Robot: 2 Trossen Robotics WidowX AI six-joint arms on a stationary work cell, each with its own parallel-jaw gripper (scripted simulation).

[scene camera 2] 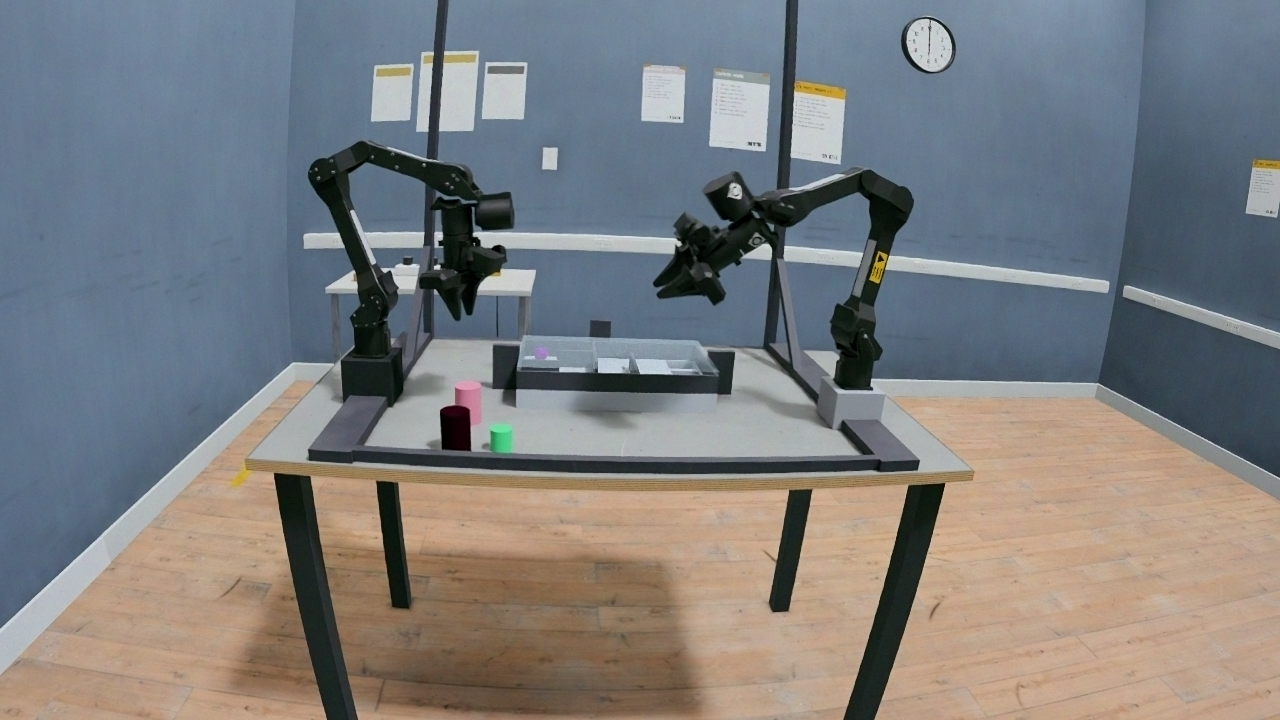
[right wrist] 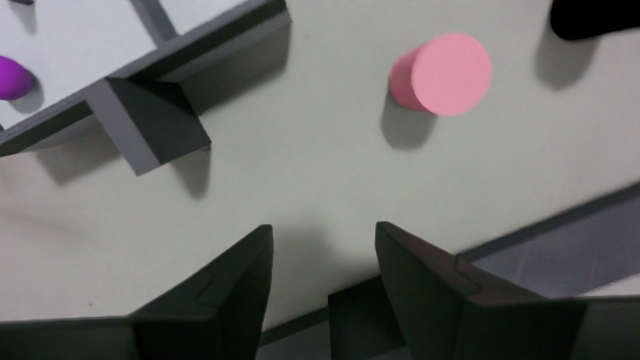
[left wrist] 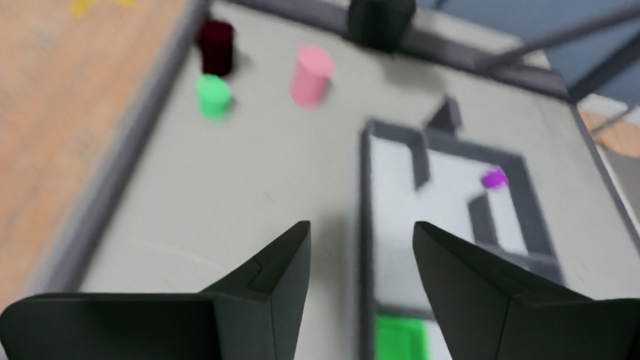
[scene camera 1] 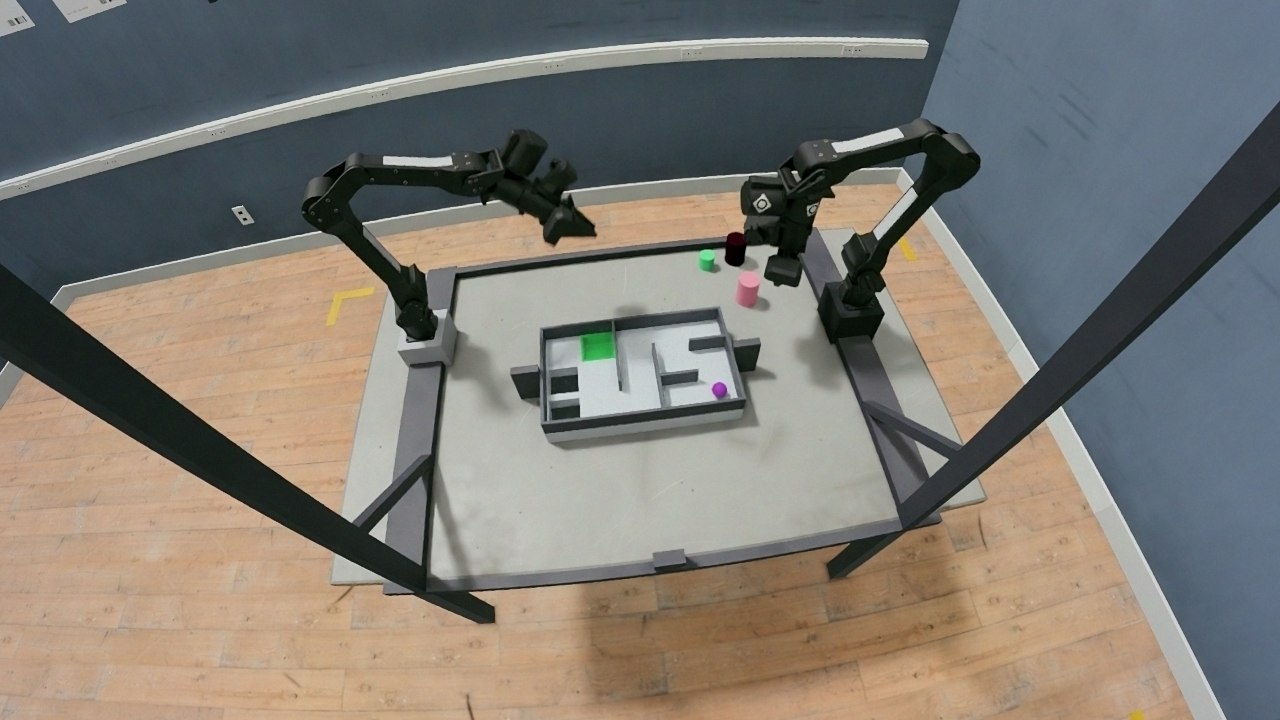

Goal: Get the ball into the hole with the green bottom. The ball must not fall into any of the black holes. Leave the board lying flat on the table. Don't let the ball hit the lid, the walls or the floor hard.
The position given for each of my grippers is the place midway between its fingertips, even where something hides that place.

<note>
In view: my left gripper (scene camera 2: 655, 292), my right gripper (scene camera 2: 464, 318), a walled board (scene camera 1: 629, 373), a pink cylinder (scene camera 2: 467, 393) and a green cylinder (left wrist: 208, 88).
The walled board also shows in scene camera 2 (scene camera 2: 548, 372), in the right wrist view (right wrist: 69, 69) and in the left wrist view (left wrist: 399, 169). The pink cylinder shows as well in the right wrist view (right wrist: 450, 78) and in the left wrist view (left wrist: 310, 61). My left gripper also shows in the left wrist view (left wrist: 361, 232) and in scene camera 1 (scene camera 1: 595, 234). The right wrist view does not show the green cylinder: it is out of frame.
</note>
